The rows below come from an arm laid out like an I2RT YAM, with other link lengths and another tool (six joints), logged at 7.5 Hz.
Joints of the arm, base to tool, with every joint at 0 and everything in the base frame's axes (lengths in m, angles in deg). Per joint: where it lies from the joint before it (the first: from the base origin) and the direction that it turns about. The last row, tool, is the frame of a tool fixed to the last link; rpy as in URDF.
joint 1: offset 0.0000 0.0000 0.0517 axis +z
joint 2: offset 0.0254 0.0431 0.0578 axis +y
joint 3: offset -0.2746 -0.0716 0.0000 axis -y
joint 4: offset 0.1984 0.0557 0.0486 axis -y
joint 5: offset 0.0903 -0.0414 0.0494 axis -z
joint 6: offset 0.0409 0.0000 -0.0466 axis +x
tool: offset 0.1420 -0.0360 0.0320 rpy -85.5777 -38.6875 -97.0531
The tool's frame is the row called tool.
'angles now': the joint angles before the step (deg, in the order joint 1, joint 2, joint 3, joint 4, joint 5, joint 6). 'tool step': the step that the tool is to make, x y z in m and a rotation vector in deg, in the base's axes. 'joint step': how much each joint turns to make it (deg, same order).
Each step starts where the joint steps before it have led.
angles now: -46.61, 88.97, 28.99, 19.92, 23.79, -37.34
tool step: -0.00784, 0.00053, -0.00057, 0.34, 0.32, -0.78
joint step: -0.81, -1.01, -0.45, -1.02, -0.02, -0.02
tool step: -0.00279, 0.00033, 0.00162, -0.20, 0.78, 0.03
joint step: -0.26, -0.72, 0.01, -0.79, 0.24, -0.80
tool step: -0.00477, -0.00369, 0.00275, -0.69, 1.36, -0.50
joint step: -0.72, -0.15, 0.44, -0.42, 0.79, -1.39
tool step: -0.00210, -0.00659, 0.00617, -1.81, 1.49, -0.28
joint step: -0.61, 0.51, 0.50, 1.33, 1.22, -2.20
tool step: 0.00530, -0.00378, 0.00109, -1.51, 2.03, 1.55
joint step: 0.02, 1.46, -0.09, 2.80, 0.37, -3.26
